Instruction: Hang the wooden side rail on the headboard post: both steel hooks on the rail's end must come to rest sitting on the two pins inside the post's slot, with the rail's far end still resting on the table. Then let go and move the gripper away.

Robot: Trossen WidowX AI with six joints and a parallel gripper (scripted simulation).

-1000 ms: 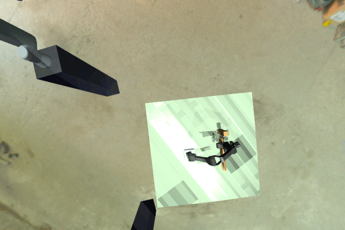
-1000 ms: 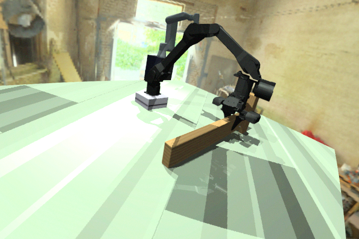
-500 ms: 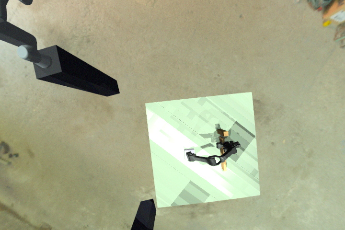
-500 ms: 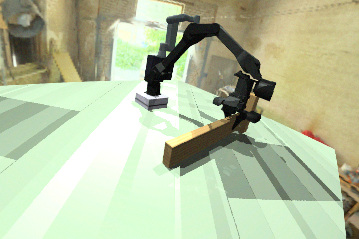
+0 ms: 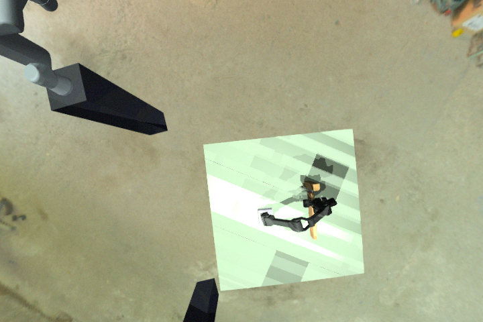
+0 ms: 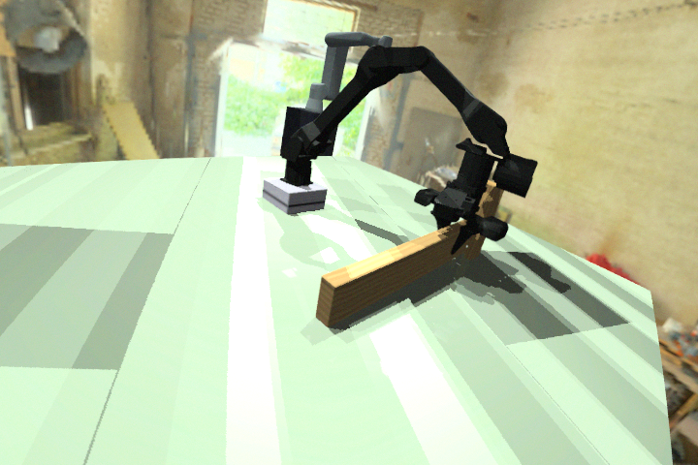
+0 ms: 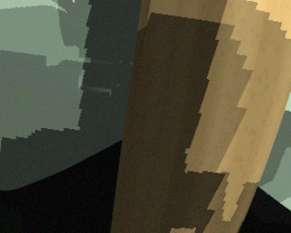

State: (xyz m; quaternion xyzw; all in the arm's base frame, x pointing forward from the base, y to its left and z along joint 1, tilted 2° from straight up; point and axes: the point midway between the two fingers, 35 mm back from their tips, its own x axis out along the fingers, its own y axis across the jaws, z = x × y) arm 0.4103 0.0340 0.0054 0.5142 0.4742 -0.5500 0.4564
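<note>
My gripper tip is 20 mm short of the headboard post, 130 mm to the right of it and 40 mm below it.
</note>
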